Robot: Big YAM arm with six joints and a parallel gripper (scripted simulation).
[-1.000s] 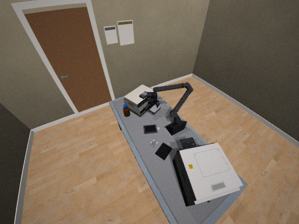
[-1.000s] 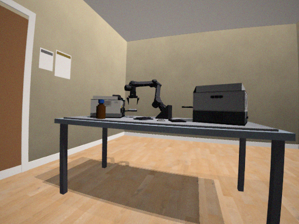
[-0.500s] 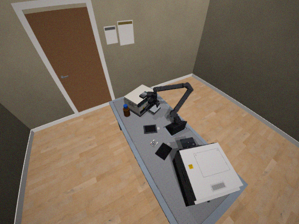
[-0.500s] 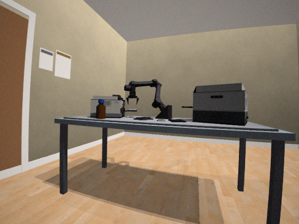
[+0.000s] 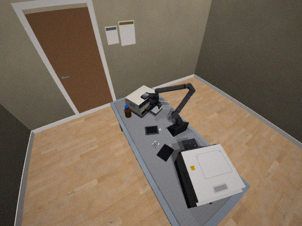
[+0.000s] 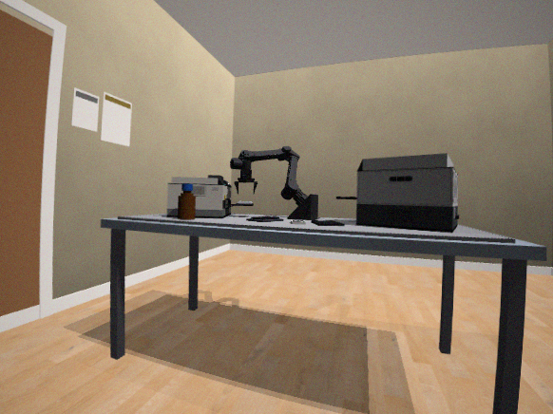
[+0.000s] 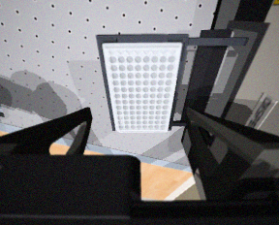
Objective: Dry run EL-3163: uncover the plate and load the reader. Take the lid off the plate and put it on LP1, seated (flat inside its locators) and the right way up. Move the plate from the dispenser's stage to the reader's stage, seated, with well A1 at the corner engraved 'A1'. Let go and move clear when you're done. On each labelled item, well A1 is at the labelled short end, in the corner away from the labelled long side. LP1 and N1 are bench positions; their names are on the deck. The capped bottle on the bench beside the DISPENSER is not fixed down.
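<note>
My hand is 10 mm past the well plate, 10 mm to the left of it and 60 mm above it. The rest, counted from my hand: brown capped bottle (340 mm ahead, 180 mm to the right, 30 mm below); grey-blue LP1 pad (190 mm ahead, 200 mm to the left, 140 mm below); dark see-through lid (190 mm ahead, 200 mm to the left, 130 mm below).
</note>
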